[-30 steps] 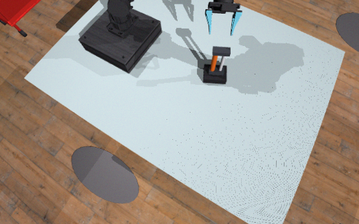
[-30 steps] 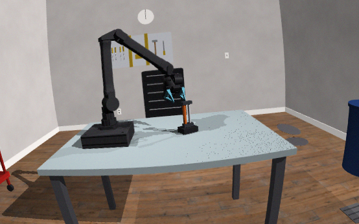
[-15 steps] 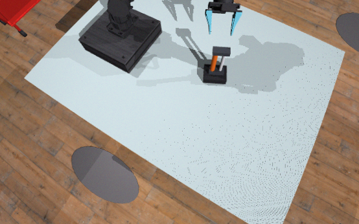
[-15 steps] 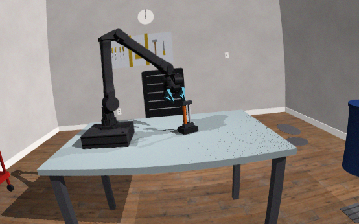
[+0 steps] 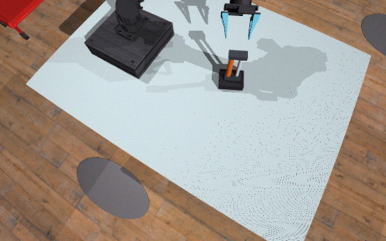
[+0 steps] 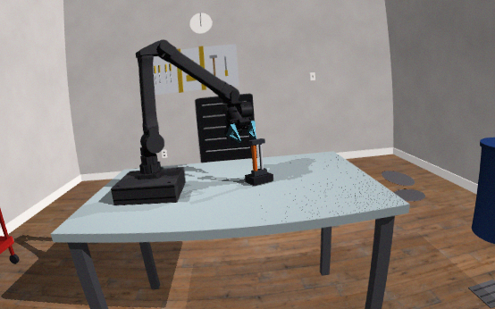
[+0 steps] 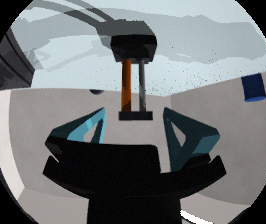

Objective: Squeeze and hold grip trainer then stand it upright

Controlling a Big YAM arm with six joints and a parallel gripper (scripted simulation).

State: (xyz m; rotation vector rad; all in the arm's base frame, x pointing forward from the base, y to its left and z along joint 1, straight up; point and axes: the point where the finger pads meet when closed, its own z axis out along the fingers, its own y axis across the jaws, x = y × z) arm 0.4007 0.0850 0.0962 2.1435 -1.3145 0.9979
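My hand is 5 cm short of the thin grey bar, 6 cm to the left of it and 6 cm above it. Round my hand: grip trainer 4 cm ahead, 6 cm to the right, 7 cm below.
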